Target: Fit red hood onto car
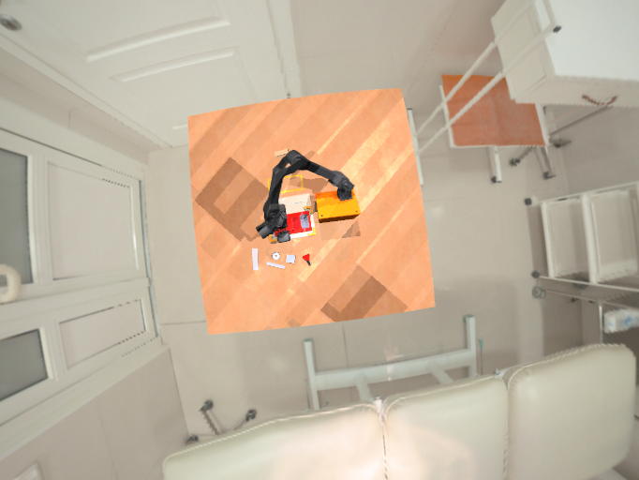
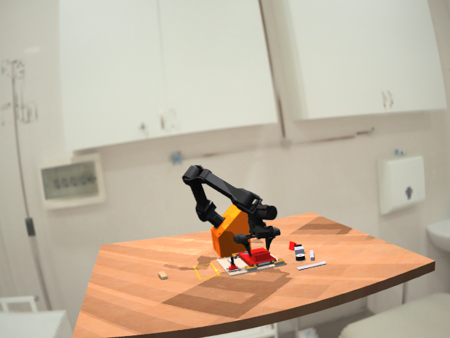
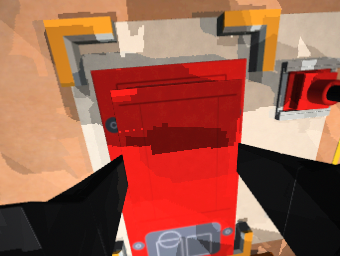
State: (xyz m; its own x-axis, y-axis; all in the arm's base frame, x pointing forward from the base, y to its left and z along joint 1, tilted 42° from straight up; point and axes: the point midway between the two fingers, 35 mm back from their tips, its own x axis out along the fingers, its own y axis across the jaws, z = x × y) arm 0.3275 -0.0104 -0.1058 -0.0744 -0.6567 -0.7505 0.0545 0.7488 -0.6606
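The red hood is 1 cm above my gripper tip. Also, from my gripper tip: white jig (3 cm below, 3 cm behind, 2 cm to the right); then grey engine block (1 cm below); then grey bar (20 cm ahead, 14 cm to the left, 4 cm below).
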